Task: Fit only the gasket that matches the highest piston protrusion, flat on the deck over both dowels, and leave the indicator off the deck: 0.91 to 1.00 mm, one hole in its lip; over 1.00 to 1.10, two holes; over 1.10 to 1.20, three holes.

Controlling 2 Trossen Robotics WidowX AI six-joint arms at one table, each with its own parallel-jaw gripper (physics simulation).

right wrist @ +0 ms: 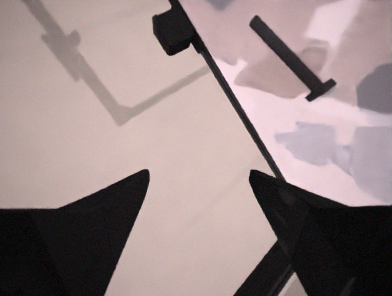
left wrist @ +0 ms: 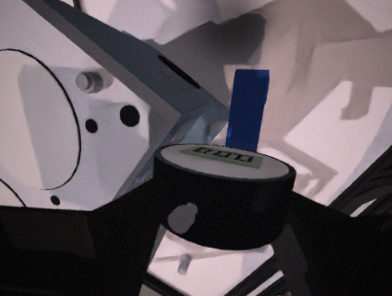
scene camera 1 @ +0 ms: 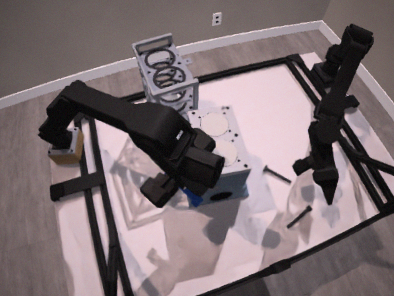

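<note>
My left gripper is shut on the round black indicator, beside the near left corner of the engine block. Its display shows digits too blurred to read surely. A blue bar shows beyond the indicator. The block's white deck carries two pale pistons and no gasket on its visible part. A grey dowel stands up from it. Dark ring gaskets sit in the grey rack; their lip holes are too small to see. My right gripper is open and empty.
Two dark bolts lie right of the block, and one bolt shows in the right wrist view. A yellow block with a grey top is at the far left. Black frame bars border the table.
</note>
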